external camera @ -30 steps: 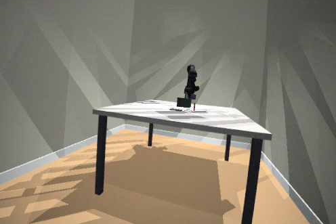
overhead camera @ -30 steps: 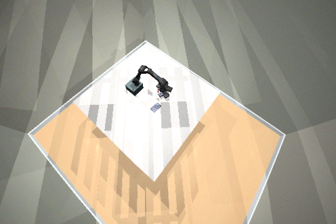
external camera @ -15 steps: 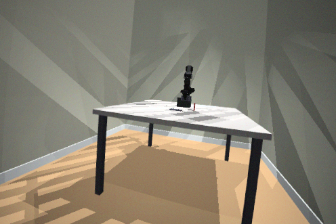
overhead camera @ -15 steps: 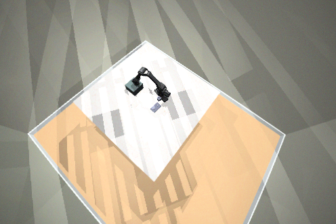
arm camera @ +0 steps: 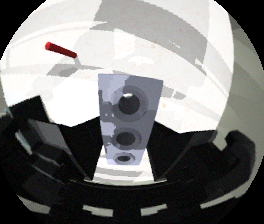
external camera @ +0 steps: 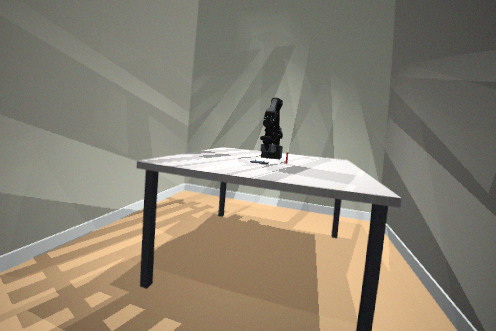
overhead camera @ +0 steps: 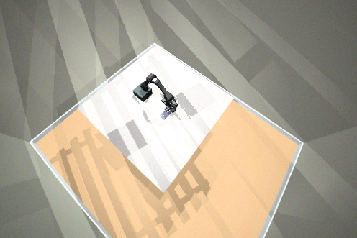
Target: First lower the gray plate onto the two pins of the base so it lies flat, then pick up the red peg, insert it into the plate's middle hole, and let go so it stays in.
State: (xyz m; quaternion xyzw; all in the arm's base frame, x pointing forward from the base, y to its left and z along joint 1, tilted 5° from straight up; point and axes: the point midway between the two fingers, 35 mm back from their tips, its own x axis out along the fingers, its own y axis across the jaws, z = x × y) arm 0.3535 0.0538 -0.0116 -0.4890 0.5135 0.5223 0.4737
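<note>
My gripper tip is 50 mm to the left of the base and 80 mm above it. The rest, counted from my gripper tip: gray plate 30 mm above; red peg 140 mm behind, 100 mm to the left, 50 mm below.
</note>
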